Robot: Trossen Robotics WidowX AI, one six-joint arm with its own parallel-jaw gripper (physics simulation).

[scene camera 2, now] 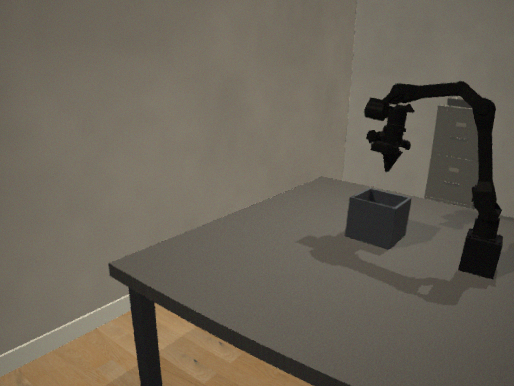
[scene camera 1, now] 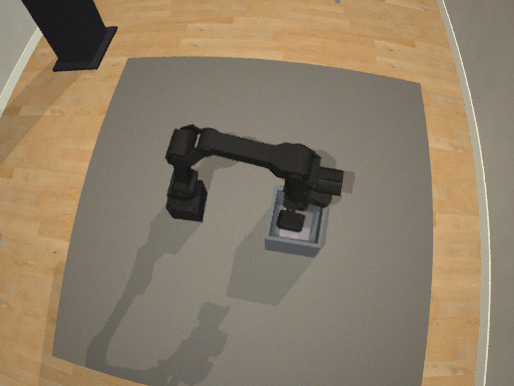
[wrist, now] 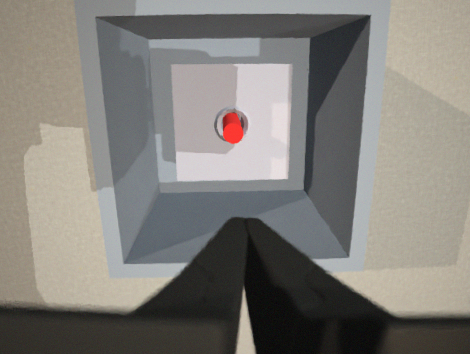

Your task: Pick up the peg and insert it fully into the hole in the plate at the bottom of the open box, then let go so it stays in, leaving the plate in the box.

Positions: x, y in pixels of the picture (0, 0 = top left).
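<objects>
The gripper appears in the wrist view [243, 231], in scene camera 1 and in scene camera 2. On the gripper, [scene camera 1: 288, 220] and [scene camera 2: 402, 139] are the same spot. A grey-blue box appears in scene camera 2 [379, 218], in scene camera 1 and in the wrist view. On the grey-blue box, [wrist: 153, 226] and [scene camera 1: 276, 199] are the same spot.
</objects>
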